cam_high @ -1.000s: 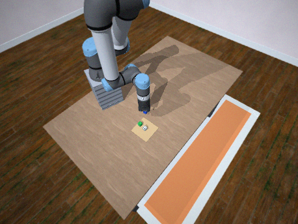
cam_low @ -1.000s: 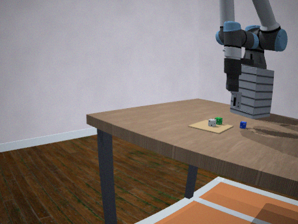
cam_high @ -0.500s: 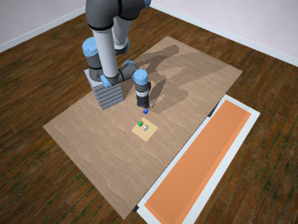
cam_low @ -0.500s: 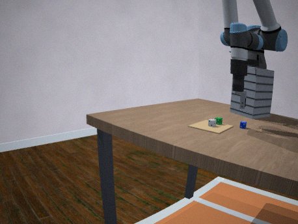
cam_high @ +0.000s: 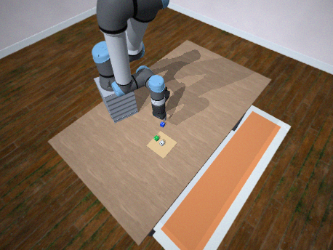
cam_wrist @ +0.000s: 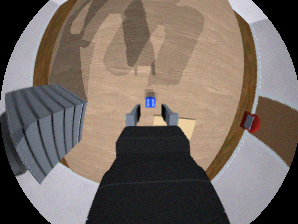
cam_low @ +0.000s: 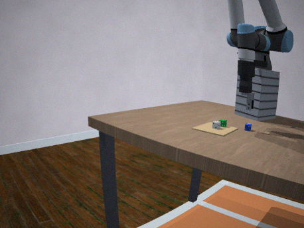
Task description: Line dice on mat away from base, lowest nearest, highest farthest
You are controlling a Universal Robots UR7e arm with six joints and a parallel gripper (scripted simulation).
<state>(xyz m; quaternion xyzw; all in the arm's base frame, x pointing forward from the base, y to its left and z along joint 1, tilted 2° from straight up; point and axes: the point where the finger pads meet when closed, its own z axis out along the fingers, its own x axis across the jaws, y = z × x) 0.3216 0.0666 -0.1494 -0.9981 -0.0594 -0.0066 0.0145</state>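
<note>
The blue die is 90 mm below my hand. From my hand the other things lie so: tan mat (90 mm ahead, 110 mm to the right, 100 mm below); green die (40 mm ahead, 110 mm to the right, 90 mm below); white die (90 mm ahead, 110 mm to the right, 90 mm below).
</note>
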